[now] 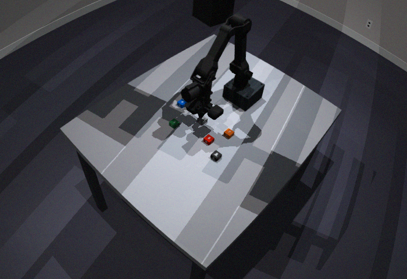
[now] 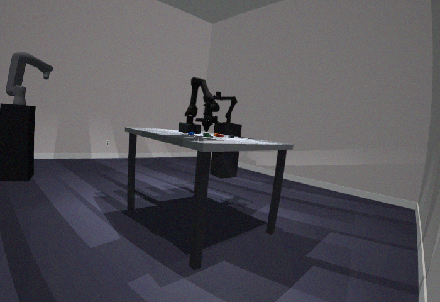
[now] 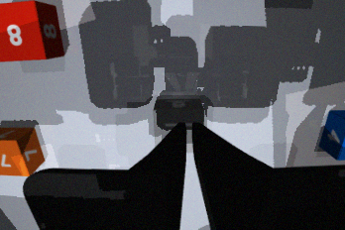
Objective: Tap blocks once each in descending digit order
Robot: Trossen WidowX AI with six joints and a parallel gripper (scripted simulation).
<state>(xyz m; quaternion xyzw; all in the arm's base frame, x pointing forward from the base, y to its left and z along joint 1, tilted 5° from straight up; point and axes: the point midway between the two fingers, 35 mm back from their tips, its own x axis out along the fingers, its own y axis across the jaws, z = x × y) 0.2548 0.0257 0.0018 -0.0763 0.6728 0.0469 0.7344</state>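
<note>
The grey block is 10 mm behind my gripper tip and 20 mm below it. From my gripper tip the other things lie so: red block: 40 mm ahead, 110 mm to the left, 20 mm below; then blue block: 130 mm to the right, 20 mm below; then green block: 110 mm ahead, 50 mm to the right, 20 mm below.
</note>
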